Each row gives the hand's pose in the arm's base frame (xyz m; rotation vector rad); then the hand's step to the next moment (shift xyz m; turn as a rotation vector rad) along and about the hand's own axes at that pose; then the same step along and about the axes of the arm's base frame.
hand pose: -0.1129 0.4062 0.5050 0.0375 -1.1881 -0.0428
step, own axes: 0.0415 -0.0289 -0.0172 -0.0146 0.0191 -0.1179
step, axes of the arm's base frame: 0.0310 -0.0309 0.0305 0.1042 0.0206 -0.0565
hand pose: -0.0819 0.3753 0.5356 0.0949 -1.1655 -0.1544
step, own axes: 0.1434 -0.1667 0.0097 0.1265 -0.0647 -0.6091
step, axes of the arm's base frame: 0.0344 -0.1886 0.1081 0.6044 -0.0887 -0.1340
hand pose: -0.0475 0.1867 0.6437 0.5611 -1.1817 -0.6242
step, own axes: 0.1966 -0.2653 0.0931 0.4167 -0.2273 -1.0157
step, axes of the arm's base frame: -0.0791 -0.3327 -0.0271 1.0420 -0.3772 -0.1698
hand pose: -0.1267 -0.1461 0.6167 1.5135 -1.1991 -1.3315
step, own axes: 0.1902 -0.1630 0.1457 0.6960 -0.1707 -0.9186
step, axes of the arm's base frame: -0.1171 -0.1375 -0.2266 0.9396 -0.6585 -0.2025
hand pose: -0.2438 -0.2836 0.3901 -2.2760 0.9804 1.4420
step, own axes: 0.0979 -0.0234 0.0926 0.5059 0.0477 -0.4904
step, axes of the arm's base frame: -0.0215 0.0295 -0.1318 0.4456 -0.5065 -0.2088
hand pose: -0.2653 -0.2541 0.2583 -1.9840 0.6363 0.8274
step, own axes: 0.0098 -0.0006 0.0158 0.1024 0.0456 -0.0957
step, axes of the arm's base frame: 0.0019 0.0128 -0.0134 0.0641 -0.1171 -0.0625
